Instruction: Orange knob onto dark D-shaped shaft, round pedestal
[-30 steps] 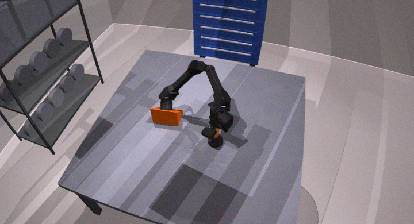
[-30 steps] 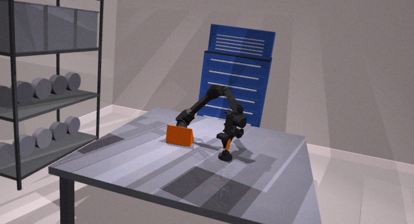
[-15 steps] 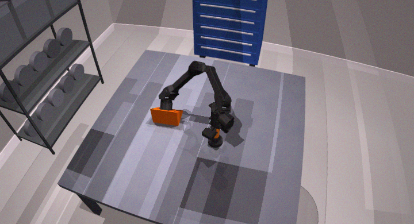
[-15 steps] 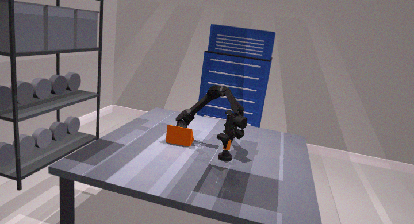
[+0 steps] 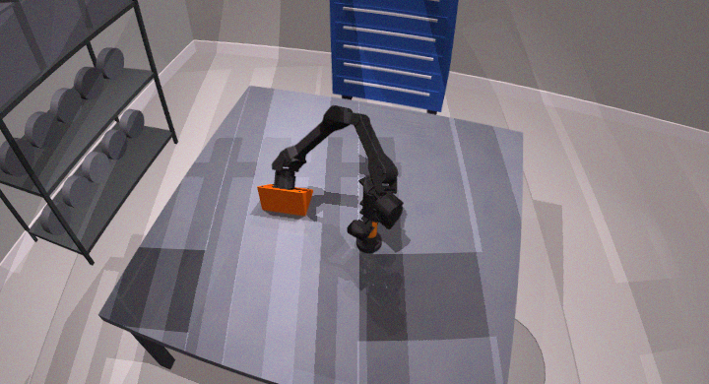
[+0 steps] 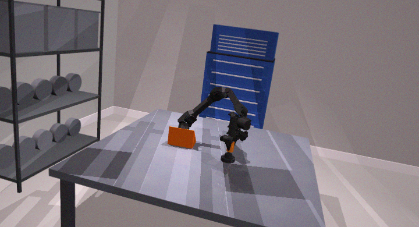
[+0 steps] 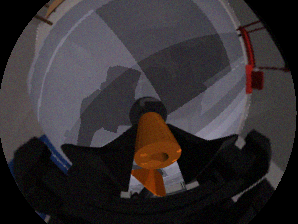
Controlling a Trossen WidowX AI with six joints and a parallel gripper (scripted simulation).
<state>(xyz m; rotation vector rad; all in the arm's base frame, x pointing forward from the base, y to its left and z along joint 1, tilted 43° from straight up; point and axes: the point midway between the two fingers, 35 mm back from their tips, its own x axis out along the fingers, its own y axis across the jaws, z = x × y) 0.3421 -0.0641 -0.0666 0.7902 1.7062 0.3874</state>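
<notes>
Right now my gripper tip is 2 cm below the orange knob. From my gripper tip the other things lie so: dark round pedestal 4 cm below, 1 cm behind.
</notes>
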